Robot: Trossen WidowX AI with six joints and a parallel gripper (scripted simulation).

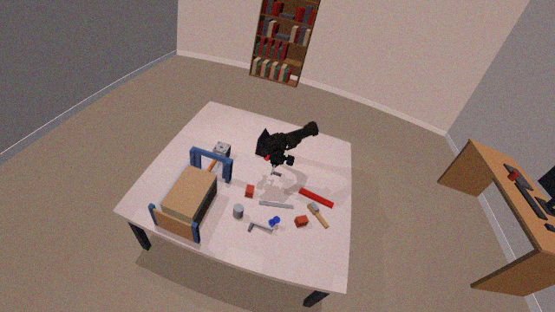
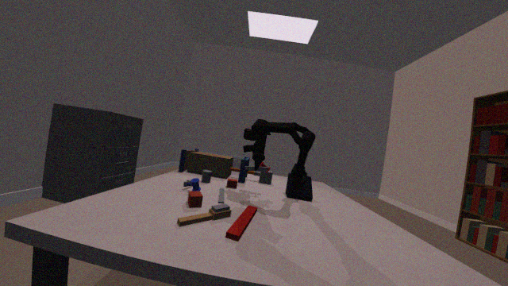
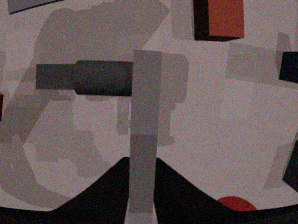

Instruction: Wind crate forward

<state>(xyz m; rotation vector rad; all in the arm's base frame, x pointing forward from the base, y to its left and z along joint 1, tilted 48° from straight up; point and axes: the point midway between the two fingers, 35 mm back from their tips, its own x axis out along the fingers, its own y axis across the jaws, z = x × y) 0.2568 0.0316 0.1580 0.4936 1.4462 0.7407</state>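
The red knob is 50 mm behind my gripper tip, 50 mm to the right of it and 20 mm above it. Round my gripper tip: grey bar (140 mm ahead, 100 mm to the left, 140 mm below); then red bar (20 mm behind, 300 mm to the left, 130 mm below); then winch handle (10 mm behind, 10 mm to the right, 10 mm above).
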